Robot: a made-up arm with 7 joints.
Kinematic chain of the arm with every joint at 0, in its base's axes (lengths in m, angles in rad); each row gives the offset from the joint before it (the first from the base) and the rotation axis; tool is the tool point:
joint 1: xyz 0 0 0 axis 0 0.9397 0.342
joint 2: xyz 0 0 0 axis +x
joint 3: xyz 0 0 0 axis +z
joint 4: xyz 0.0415 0 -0.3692 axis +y
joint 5: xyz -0.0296 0 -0.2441 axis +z
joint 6: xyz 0 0 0 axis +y
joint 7: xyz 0 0 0 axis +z
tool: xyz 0 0 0
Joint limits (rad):
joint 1: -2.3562..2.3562
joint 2: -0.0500..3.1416
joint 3: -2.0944..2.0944
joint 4: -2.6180..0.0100
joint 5: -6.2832..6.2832
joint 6: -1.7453..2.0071
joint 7: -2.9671..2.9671
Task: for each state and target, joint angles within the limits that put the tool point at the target. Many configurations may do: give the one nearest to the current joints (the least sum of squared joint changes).
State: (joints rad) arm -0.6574 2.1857 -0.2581 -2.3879 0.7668 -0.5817 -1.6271
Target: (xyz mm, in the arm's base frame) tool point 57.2 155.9 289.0
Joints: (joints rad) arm -1.1223 2.5063 -0.4236 -2.3022 0.7668 -0.5817 -1.6271
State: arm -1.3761 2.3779 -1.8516 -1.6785 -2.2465 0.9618 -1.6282
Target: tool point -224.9 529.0 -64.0
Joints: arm -2.0425 2.8484 -2.0944 -0.9636 -2.2465 0.9618 -1.6282
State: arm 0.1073 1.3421 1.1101 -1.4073 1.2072 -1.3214 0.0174
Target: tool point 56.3 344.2 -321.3
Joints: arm 0.4054 0.4181 0.7133 -1.6585 1.2072 -1.3214 0.0174
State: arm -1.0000 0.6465 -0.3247 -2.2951 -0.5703 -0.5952 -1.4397
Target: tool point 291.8 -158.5 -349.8
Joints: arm -0.3669 0.2405 -0.9190 -1.6155 -0.5703 -0.5952 -1.4397
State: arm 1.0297 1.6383 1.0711 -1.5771 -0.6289 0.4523 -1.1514
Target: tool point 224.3 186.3 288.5
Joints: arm 0.6712 2.0168 1.4021 -1.9697 -0.6289 0.4523 -1.1514
